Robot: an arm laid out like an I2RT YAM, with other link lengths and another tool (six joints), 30 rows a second.
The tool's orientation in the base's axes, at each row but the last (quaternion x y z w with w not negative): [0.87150 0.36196 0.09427 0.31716]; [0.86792 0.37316 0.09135 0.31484]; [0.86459 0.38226 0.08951 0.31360]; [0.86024 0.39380 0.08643 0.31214]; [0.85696 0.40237 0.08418 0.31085]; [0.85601 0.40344 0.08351 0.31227]
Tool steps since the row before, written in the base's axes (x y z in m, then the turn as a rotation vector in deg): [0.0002 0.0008 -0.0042 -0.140 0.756 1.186]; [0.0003 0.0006 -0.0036 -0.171 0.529 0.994]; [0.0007 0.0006 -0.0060 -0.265 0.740 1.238]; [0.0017 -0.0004 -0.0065 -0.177 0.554 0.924]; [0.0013 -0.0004 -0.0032 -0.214 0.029 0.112]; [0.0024 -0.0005 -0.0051 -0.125 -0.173 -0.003]
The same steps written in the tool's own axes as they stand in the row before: [0.0010 -0.0029 0.0030 0.344 0.251 -1.348]; [0.0009 -0.0023 0.0027 0.177 0.233 -1.101]; [0.0014 -0.0035 0.0047 0.242 0.218 -1.430]; [0.0015 -0.0027 0.0060 0.196 0.175 -1.060]; [0.0009 -0.0009 0.0032 -0.132 -0.083 -0.187]; [0.0018 -0.0013 0.0052 -0.211 0.001 0.034]
